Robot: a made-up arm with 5 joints. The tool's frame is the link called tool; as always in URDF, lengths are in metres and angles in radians. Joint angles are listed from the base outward. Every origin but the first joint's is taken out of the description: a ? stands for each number. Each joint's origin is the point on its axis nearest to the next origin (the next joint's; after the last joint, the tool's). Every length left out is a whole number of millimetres.
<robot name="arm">
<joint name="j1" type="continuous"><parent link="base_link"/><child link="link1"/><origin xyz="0.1 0 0.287" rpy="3.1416 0 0"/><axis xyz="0 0 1"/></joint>
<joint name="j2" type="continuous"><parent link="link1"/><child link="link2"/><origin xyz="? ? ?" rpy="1.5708 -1.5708 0"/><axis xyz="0 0 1"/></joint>
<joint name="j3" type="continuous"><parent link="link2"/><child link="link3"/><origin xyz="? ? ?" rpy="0 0 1.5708"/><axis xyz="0 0 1"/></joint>
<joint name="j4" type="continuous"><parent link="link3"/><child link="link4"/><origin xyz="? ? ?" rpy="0 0 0"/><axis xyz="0 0 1"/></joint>
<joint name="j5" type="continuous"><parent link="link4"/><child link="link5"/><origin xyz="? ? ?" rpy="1.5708 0 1.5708"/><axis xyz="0 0 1"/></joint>
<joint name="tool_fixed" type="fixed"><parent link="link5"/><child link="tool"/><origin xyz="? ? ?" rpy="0 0 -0.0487"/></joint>
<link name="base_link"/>
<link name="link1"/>
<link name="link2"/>
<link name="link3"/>
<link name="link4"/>
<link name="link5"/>
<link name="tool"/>
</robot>
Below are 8 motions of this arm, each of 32 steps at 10 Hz.
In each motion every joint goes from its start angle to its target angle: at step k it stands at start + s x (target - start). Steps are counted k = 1, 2, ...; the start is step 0. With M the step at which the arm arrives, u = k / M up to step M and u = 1 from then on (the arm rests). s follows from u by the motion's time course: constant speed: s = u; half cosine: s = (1 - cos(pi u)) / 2; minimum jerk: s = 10 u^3 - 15 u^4 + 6 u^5.
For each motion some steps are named. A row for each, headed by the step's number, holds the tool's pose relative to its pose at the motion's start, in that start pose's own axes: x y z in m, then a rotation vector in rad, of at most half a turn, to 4 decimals.
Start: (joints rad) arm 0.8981 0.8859 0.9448 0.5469 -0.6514
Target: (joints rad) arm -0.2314 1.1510 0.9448 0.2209 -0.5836
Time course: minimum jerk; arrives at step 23
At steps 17, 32:
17: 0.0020 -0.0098 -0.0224 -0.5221 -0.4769 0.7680
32: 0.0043 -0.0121 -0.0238 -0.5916 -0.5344 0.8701

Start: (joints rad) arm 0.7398 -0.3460 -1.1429 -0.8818 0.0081
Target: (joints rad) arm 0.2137 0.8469 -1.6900 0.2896 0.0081
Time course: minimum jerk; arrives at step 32
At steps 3, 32:
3: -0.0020 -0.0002 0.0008 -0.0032 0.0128 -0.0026
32: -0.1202 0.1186 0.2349 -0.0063 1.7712 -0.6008

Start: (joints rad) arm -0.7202 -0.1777 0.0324 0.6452 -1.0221
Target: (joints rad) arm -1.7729 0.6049 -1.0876 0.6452 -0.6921
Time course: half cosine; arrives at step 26
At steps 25, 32:
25: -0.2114 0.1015 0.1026 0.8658 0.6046 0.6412
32: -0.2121 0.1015 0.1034 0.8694 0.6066 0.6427

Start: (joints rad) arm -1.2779 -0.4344 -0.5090 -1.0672 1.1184
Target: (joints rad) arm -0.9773 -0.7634 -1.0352 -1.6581 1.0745
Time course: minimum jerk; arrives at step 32
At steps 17, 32:
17: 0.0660 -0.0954 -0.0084 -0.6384 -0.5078 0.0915
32: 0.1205 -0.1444 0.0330 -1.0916 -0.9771 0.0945

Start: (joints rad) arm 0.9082 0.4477 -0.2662 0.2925 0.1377
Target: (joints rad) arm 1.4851 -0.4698 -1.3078 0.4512 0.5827
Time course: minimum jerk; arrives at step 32
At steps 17, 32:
17: 0.1405 -0.0731 0.1747 -0.5406 -0.9051 0.2348
32: 0.1218 -0.0185 0.3514 -1.1260 -1.5011 0.5814

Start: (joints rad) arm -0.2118 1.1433 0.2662 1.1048 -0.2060
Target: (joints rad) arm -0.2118 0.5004 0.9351 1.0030 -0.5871
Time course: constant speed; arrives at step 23
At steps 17, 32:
17: -0.0298 -0.0077 0.0054 0.0217 -0.0519 -0.2816
32: -0.0405 -0.0106 0.0033 0.0328 -0.0688 -0.3809

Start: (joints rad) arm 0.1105 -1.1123 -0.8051 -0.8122 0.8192
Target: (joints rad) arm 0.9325 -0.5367 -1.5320 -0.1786 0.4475
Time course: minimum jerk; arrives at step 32
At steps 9, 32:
9: 0.0037 0.0199 0.0024 0.1214 -0.0207 -0.0024
32: -0.0086 0.1109 0.0602 0.7922 0.0153 0.1523

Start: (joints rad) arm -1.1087 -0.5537 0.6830 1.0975 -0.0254
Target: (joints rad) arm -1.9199 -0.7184 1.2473 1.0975 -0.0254
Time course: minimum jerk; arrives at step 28
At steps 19, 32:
19: -0.0882 0.0526 -0.0154 0.0961 0.3190 0.6468
32: -0.1103 0.0522 -0.0164 0.0890 0.3850 0.8079

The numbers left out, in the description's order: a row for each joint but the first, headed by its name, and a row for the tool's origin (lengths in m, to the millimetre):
j2: 0.032 -0.009 0
j3: -0.074 -0.018 0
j4: -0.108 0.004 0
j5: -0.094 0 0
tool: 0 0 0

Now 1 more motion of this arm.
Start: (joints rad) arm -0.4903 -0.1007 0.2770 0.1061 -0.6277
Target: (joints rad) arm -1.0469 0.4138 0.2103 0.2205 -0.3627
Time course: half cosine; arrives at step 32
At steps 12, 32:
12: -0.0506 0.0124 -0.0068 0.0264 0.2347 0.1435
32: -0.1638 0.0230 0.0178 0.1258 0.7220 0.5543

